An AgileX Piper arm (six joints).
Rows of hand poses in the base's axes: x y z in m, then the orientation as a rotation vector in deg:
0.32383, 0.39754, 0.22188, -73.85, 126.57, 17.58
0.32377, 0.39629, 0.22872, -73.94, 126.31, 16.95
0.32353, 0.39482, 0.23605, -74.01, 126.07, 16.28
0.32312, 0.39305, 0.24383, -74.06, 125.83, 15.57
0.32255, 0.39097, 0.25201, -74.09, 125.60, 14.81
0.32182, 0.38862, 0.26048, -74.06, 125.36, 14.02
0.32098, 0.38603, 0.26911, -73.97, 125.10, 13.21
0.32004, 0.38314, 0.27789, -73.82, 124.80, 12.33
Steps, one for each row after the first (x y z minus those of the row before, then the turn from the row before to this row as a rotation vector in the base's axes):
-0.00006, -0.00125, 0.00684, -0.28, -0.46, -0.01
-0.00024, -0.00147, 0.00733, -0.31, -0.46, -0.03
-0.00041, -0.00177, 0.00778, -0.33, -0.48, -0.06
-0.00057, -0.00208, 0.00818, -0.35, -0.50, -0.08
-0.00073, -0.00235, 0.00847, -0.34, -0.54, -0.13
-0.00084, -0.00259, 0.00863, -0.33, -0.58, -0.16
-0.00094, -0.00289, 0.00878, -0.33, -0.65, -0.21

